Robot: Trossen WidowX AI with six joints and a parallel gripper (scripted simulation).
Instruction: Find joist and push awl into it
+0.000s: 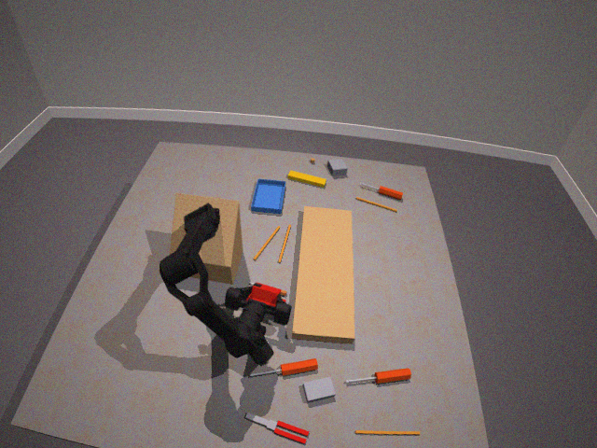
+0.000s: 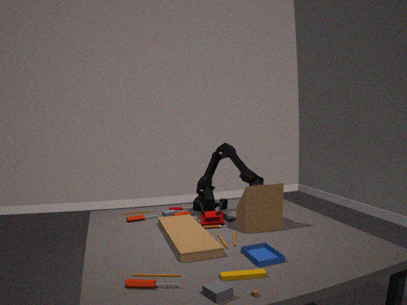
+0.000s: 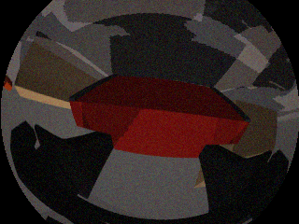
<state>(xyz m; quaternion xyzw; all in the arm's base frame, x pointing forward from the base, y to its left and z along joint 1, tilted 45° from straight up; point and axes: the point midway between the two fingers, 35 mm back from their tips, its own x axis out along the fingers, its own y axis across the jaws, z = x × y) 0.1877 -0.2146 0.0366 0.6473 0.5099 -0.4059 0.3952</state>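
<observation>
The red stud finder is 1 cm behind my gripper tip. From my gripper tip the other things lie so: awl: 5 cm to the left, 5 cm below, 1 cm behind; then blue tray: 47 cm to the left, 6 cm behind, 5 cm below; then yellow bar: 60 cm to the left, 8 cm ahead, 5 cm below.
</observation>
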